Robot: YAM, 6 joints.
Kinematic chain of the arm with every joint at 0, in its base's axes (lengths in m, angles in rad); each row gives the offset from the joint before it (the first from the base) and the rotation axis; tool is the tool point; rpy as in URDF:
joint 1: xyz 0 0 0.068 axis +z
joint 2: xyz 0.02 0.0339 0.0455 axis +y
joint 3: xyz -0.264 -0.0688 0 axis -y
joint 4: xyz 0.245 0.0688 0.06 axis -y
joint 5: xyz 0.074 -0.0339 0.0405 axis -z
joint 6: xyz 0.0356 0 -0.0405 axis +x
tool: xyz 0 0 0 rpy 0 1.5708 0
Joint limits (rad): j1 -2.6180..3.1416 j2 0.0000..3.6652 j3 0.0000..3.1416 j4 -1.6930..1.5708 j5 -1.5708..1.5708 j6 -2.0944..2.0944
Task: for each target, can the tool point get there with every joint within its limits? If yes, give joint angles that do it. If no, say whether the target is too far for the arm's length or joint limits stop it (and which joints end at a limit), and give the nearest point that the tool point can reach.
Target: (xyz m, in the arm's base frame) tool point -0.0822 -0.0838 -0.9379
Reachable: no: too far | nearest point -0.1383 -0.1410 -0.3767 | short by 0.567 m
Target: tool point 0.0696 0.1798 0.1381
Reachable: yes | joints 1.1788 1.2473 0.4996 -0.4849 -0.1233 -0.4233
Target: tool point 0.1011 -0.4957 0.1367
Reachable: yes | joints -1.4341 2.6898 2.4342 -1.3705 -1.1565 -0.1617
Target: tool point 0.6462 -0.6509 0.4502
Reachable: no: too far | nearest point 0.4269 -0.4300 0.3334 | short by 0.332 m
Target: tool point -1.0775 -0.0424 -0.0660
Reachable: no: too far | nearest point -0.6369 -0.0031 0.0088 | short by 0.449 m
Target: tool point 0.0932 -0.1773 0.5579
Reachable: yes | joints 2.1860 0.3788 1.7078 -0.0296 -0.8281 1.2351
